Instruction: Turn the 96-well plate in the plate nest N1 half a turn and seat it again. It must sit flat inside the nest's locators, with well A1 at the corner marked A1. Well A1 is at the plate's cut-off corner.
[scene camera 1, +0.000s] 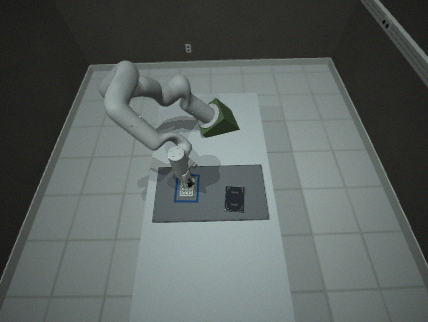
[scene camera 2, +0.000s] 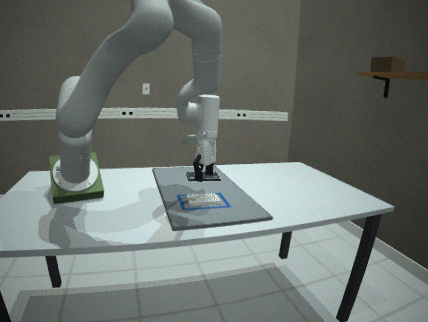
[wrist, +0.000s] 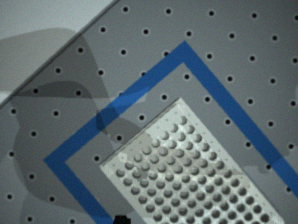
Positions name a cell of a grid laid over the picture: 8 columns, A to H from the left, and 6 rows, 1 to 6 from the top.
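The gripper (scene camera 2: D4) can be seen, together with a white 96-well plate (wrist: E4).
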